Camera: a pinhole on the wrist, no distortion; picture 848 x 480 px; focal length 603.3 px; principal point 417.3 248.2 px. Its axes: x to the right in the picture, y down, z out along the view. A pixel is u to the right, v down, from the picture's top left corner.
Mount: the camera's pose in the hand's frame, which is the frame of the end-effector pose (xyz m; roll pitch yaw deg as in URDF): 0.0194 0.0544 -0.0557 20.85 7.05 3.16
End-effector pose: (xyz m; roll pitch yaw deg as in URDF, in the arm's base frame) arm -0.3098 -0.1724 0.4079 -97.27 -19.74 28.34
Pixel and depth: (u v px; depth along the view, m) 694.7 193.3 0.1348
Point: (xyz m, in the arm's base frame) -0.2529 -0.0769 0.4352
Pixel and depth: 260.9 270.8 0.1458
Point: -0.3436 -0.0945 0.3920
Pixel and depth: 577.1 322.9 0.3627
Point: -0.3071 0.1536 0.4523
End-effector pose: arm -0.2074 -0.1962 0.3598 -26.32 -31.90 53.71
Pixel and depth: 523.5 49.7 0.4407
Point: -0.1804 -0.2900 0.7518
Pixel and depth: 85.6 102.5 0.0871
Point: -0.2315 -0.2089 0.3685
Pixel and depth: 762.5 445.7 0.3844
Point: -0.2949 -0.0012 0.7353
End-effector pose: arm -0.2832 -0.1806 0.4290 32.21 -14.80 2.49
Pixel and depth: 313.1 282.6 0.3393
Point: -0.3209 -0.3695 0.6287
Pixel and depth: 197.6 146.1 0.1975
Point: -0.3229 -0.2909 0.4988
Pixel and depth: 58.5 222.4 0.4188
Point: -0.4962 -0.4838 0.6143
